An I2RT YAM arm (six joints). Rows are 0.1 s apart.
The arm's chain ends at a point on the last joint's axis. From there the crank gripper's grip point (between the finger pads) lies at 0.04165 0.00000 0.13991 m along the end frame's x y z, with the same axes.
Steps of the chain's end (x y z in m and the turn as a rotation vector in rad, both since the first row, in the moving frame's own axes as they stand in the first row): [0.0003 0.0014 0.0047 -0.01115 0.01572 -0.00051]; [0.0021 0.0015 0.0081 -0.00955 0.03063 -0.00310]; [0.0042 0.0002 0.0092 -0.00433 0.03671 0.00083]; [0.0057 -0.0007 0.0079 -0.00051 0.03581 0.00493]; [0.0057 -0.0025 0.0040 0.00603 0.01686 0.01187]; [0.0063 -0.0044 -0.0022 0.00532 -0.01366 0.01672]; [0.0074 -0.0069 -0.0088 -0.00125 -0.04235 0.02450]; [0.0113 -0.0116 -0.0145 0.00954 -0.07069 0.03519]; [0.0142 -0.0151 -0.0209 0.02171 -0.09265 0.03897]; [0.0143 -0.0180 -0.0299 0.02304 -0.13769 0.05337]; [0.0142 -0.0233 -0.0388 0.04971 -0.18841 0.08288]
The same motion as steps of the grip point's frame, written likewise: [0.0025 0.0029 0.0040 -0.01115 0.01572 -0.00051]; [0.0064 0.0027 0.0068 -0.00955 0.03063 -0.00310]; [0.0093 0.0008 0.0076 -0.00433 0.03671 0.00083]; [0.0107 -0.0004 0.0063 -0.00051 0.03581 0.00493]; [0.0081 -0.0028 0.0033 0.00603 0.01686 0.01187]; [0.0044 -0.0045 -0.0016 0.00532 -0.01366 0.01672]; [0.0014 -0.0058 -0.0072 -0.00125 -0.04235 0.02450]; [0.0013 -0.0117 -0.0119 0.00954 -0.07069 0.03519]; [0.0011 -0.0168 -0.0177 0.02171 -0.09265 0.03897]; [-0.0053 -0.0196 -0.0255 0.02304 -0.13769 0.05337]; [-0.0126 -0.0281 -0.0336 0.04971 -0.18841 0.08288]
